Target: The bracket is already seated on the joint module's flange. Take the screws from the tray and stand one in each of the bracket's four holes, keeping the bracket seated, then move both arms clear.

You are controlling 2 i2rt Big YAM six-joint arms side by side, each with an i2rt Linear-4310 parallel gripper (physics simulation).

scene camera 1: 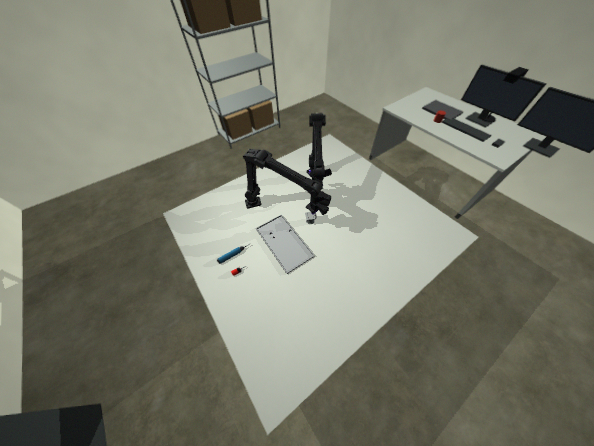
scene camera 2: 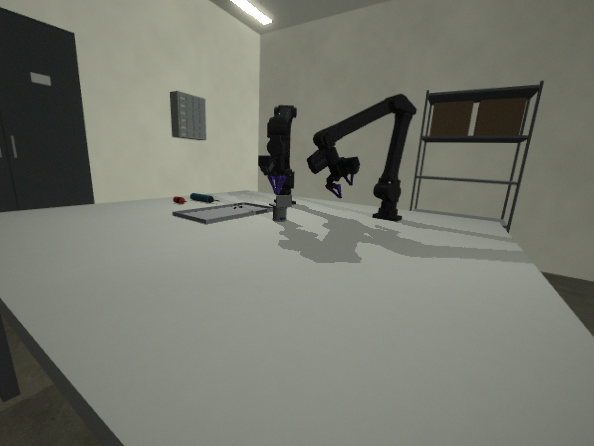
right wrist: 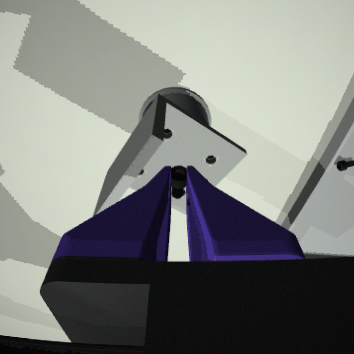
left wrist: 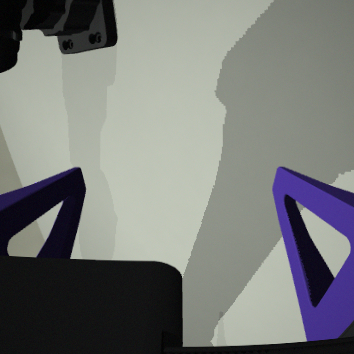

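Where they show: left gripper, fingertip midpoint: (scene camera 2: 345,191) (left wrist: 178,177); right gripper, fingertip midpoint: (scene camera 1: 313,213) (scene camera 2: 276,194) (right wrist: 178,176); left arm's base at its link origin: (scene camera 2: 386,218); right arm's base at its link origin: (scene camera 1: 253,203).
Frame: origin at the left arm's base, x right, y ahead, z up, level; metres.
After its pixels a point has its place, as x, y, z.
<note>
The grey bracket (scene camera 1: 311,215) {0.309, 0.431, 0.066} (scene camera 2: 283,200) {0.283, 0.444, 0.089} (right wrist: 191,146) {0.322, 0.444, 0.066} sits on the joint module (scene camera 2: 280,214) {0.294, 0.447, 0.030} (right wrist: 186,106) {0.317, 0.456, 0.031}. Dark holes show in its plate in the right wrist view; the near part is hidden behind my fingers. My right gripper (scene camera 2: 278,193) {0.311, 0.454, 0.112} (right wrist: 178,176) {0.311, 0.454, 0.112} is shut on a black screw (right wrist: 178,179) {0.311, 0.457, 0.119}, its tips just over the bracket's near edge; whether the screw touches it I cannot tell. The tray (scene camera 1: 301,265) {0.556, 0.699, 0.012} (scene camera 2: 190,218) {0.545, 0.697, 0.006} holds a few dark screws (scene camera 1: 273,237) {0.618, 0.419, 0.010}, one also showing in the right wrist view (right wrist: 343,165) {0.484, 0.428, 0.014}. My left gripper (scene camera 2: 345,190) {0.134, 0.196, 0.126} (left wrist: 178,177) {0.134, 0.196, 0.126} is open and empty, raised above the table.
A blue screwdriver (scene camera 1: 230,254) {0.926, 0.405, 0.038} (scene camera 2: 202,198) {0.896, 0.413, 0.023} and a red one (scene camera 1: 236,271) {0.937, 0.534, 0.032} (scene camera 2: 179,200) {0.911, 0.539, 0.020} lie beside the tray. Part of the other arm (left wrist: 90,25) shows at the top left of the left wrist view. A shelf rack (scene camera 2: 424,138) stands behind the table.
</note>
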